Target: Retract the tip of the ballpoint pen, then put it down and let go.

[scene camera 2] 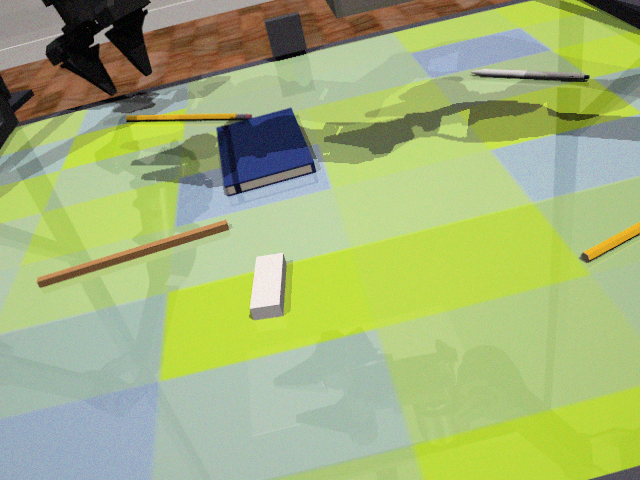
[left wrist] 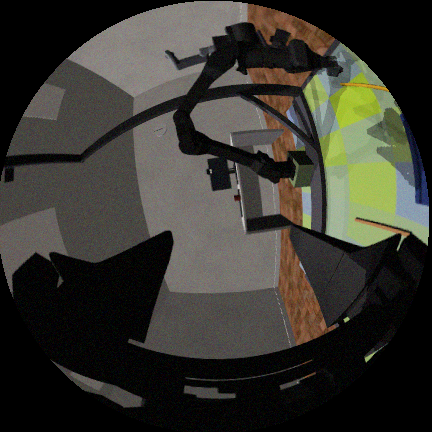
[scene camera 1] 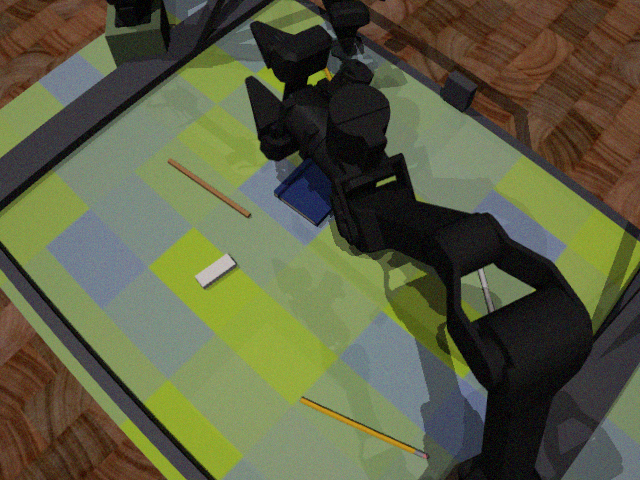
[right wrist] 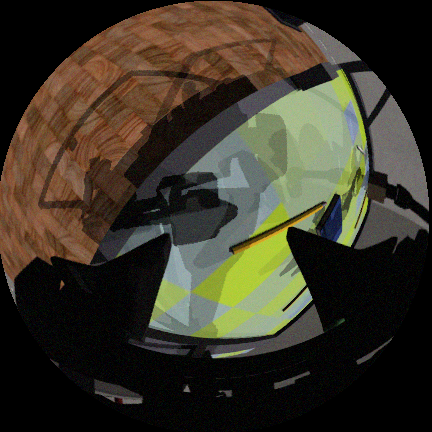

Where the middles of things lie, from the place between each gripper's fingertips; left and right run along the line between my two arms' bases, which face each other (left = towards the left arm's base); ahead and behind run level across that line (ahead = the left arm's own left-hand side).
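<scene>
Brown stick (scene camera 2: 205,231): my left hand is 50 mm to the left of it, 80 mm short of it and 310 mm above it. Counted from my left hand, the ballpoint pen (scene camera 2: 483,72) is 190 mm behind, 330 mm to the left and 310 mm below; the eraser (scene camera 2: 268,292) is 140 mm ahead, 80 mm to the left and 310 mm below.
Relative to the brown stick, my right gripper is 30 mm above, 130 mm to the right and 340 mm short of it. Counted from my right hand, the ballpoint pen is 500 mm to the left, 80 mm ahead and 30 mm below, while the eraser is 260 mm to the left, 400 mm ahead and 30 mm below.
</scene>
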